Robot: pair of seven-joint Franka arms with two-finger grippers.
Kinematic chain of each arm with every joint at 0, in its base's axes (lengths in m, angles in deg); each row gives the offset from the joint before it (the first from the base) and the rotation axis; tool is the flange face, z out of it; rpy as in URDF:
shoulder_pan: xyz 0 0 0.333 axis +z
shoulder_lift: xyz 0 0 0 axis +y
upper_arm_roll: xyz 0 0 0.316 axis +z
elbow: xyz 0.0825 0 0 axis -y
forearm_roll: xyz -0.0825 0 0.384 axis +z
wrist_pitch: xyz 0 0 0 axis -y
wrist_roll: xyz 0.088 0 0 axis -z
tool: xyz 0 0 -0.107 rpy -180 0 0
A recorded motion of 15 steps. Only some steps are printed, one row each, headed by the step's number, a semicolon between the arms.
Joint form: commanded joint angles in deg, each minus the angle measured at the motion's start. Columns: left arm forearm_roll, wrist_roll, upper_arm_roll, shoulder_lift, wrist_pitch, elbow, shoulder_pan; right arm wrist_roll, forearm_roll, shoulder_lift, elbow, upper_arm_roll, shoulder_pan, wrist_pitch.
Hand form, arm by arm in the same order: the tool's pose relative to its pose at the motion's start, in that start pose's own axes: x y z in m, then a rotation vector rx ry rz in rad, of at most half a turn. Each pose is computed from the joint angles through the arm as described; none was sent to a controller.
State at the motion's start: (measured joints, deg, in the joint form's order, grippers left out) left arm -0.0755 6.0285 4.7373 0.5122 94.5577 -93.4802 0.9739; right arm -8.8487 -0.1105 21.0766 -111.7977 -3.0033 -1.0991 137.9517
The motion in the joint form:
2: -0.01 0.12 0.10 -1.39 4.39 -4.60 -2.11; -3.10 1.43 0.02 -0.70 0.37 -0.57 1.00
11: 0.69 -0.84 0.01 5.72 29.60 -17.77 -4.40; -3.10 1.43 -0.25 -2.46 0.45 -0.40 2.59
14: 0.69 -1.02 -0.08 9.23 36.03 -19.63 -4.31; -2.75 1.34 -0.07 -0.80 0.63 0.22 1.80
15: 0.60 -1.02 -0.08 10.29 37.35 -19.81 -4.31; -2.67 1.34 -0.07 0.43 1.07 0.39 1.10
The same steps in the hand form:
2: -0.0015 0.0194 0.0181 -0.0007 0.0206 0.0370; -0.0026 0.0019 0.0037 0.0172 0.0080 -0.0312
11: 0.0330 0.0427 0.1597 0.0243 0.1057 0.0686; -0.0093 -0.0018 0.0107 0.0175 0.0098 -0.0349
14: 0.0414 0.0430 0.2005 0.0293 0.1242 0.0674; 0.0001 -0.0091 0.0020 0.0170 0.0220 -0.0439
15: 0.0438 0.0431 0.2108 0.0294 0.1256 0.0670; 0.0068 -0.0146 -0.0057 0.0195 0.0318 -0.0525

